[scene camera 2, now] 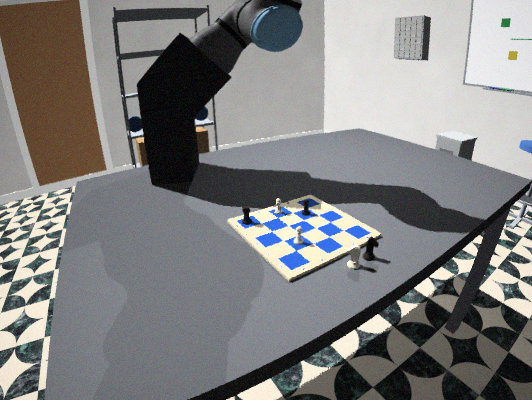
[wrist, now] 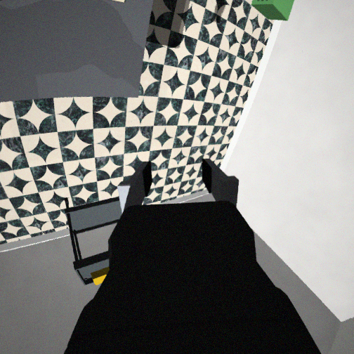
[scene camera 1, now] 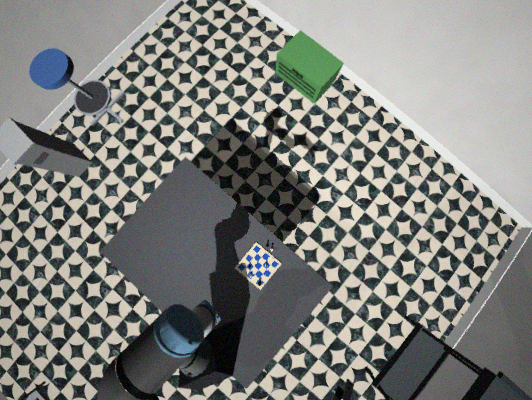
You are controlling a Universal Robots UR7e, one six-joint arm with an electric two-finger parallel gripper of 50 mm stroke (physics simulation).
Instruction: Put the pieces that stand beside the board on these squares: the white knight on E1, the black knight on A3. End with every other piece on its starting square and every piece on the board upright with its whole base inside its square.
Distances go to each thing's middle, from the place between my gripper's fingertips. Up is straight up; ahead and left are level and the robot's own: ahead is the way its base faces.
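My hand's a long way to the right of the chessboard (scene camera 2: 328,233), slightly past it, and well above it.
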